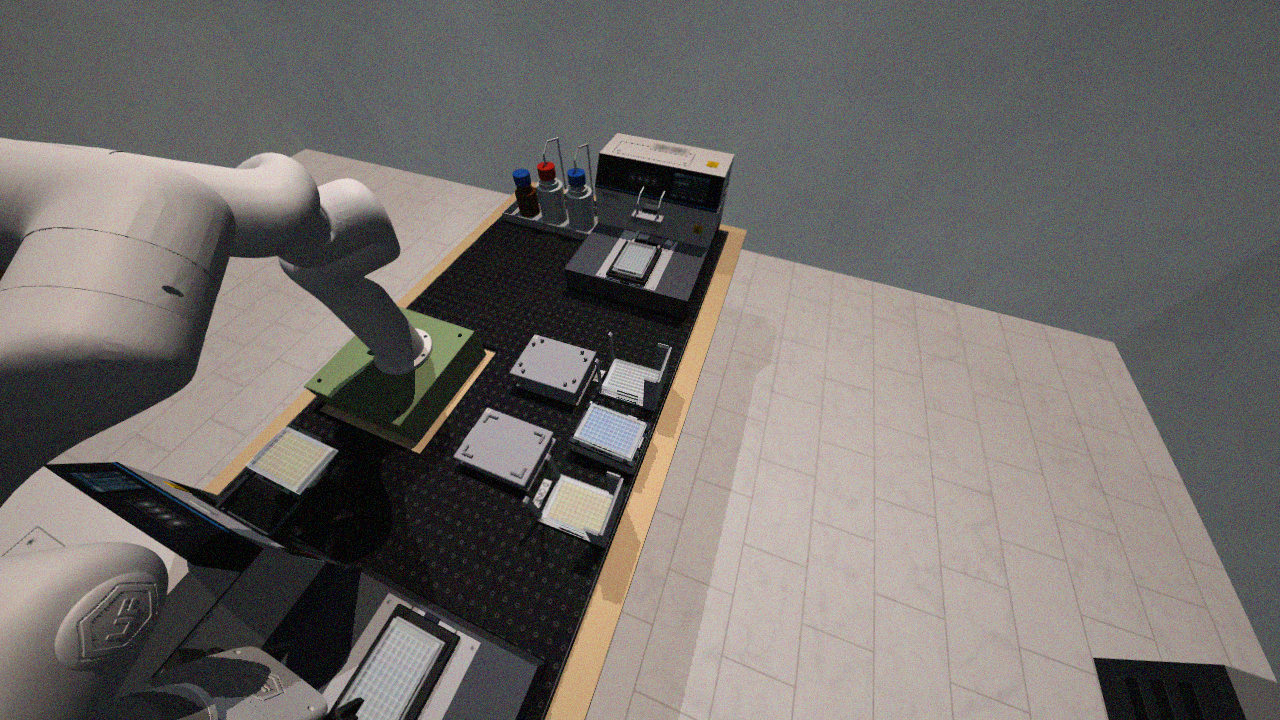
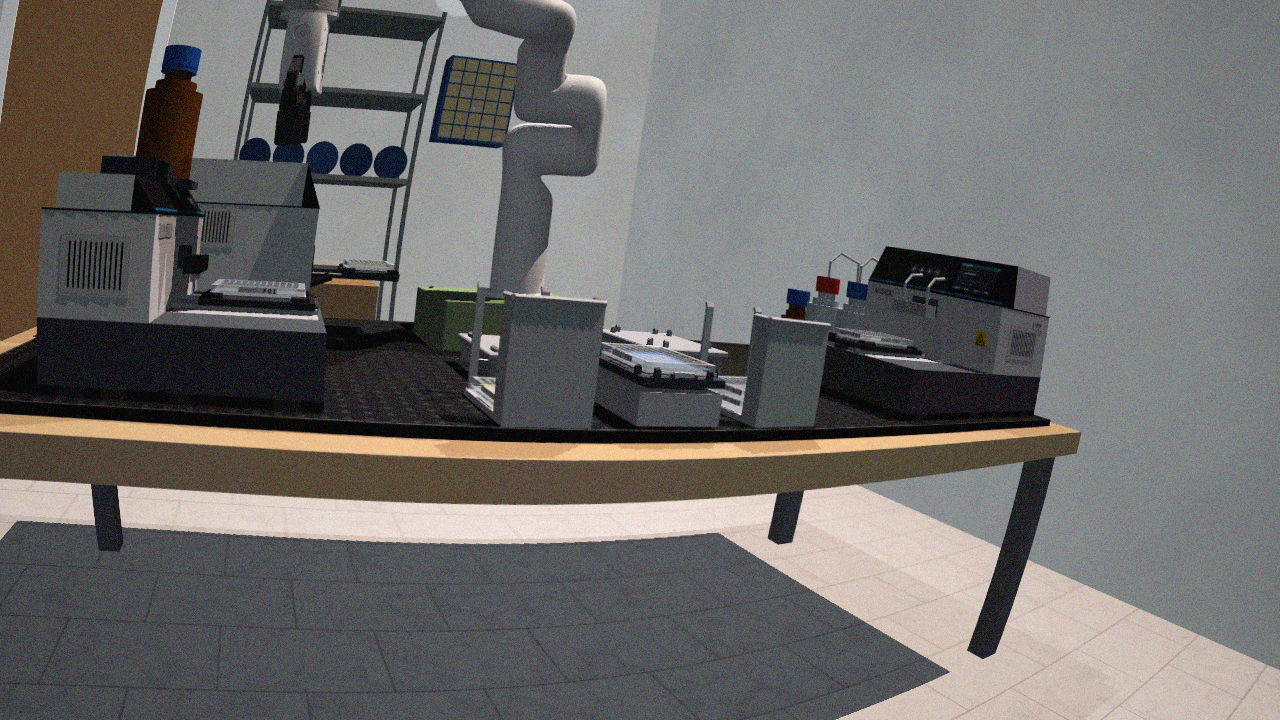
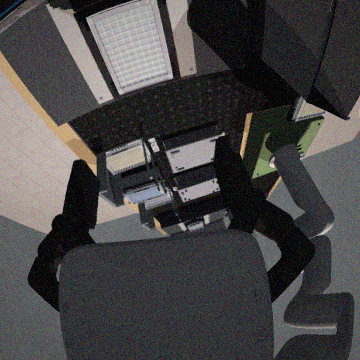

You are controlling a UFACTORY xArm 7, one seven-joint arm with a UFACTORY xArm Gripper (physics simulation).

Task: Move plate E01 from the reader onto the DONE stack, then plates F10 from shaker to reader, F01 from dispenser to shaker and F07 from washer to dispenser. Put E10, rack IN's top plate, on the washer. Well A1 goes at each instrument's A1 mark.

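My gripper is open and empty, high above the dispenser side of the table. A clear plate sits on the dispenser. A yellow plate rests on the reader's extended tray. A blue plate sits on the low block between two racks. A pale plate sits on the washer. One rack holds a yellow plate; the other holds a whitish plate. Plate labels are unreadable.
Two grey stations stand inward of the racks, whose upright walls rise at the table edge. The green arm base is opposite. Bottles stand beside the washer. A brown bottle rises above the dispenser.
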